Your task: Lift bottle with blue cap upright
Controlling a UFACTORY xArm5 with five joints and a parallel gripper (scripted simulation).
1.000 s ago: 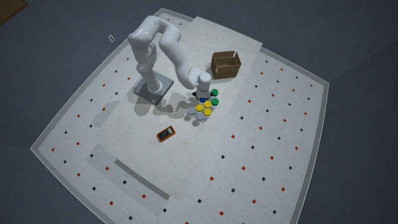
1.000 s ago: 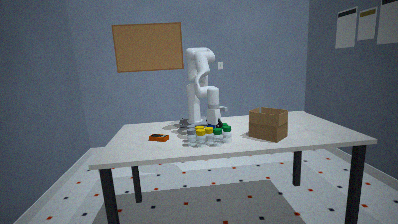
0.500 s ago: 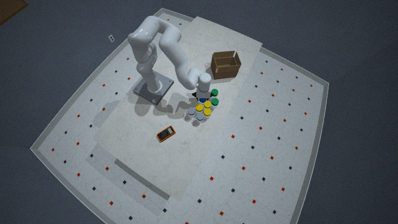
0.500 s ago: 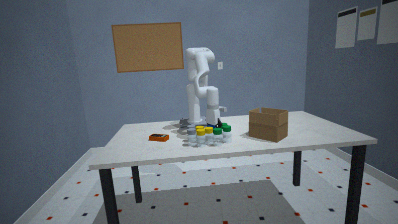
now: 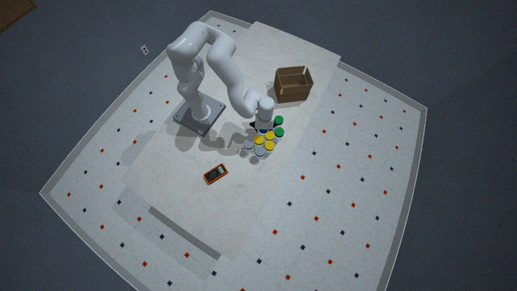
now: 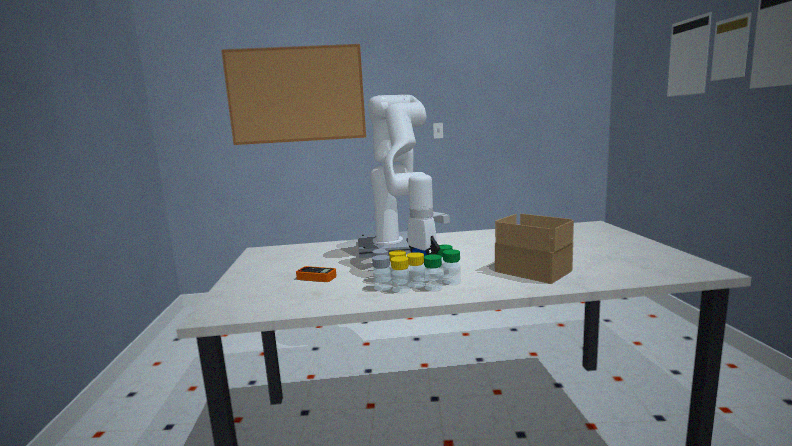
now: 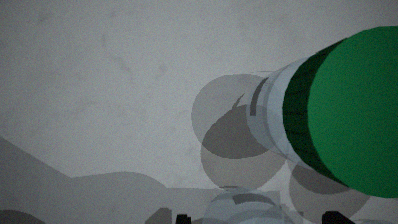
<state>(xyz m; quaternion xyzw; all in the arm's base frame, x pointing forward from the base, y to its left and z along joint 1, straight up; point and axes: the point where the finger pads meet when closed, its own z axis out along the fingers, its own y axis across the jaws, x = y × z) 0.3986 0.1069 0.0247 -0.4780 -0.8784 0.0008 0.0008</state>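
Right now my hand is 10 mm short of the blue-capped bottle, 10 mm to the left of it and 10 mm above it. The rest, counted from my hand: orange multimeter (90 mm behind, 370 mm to the right, 40 mm below).
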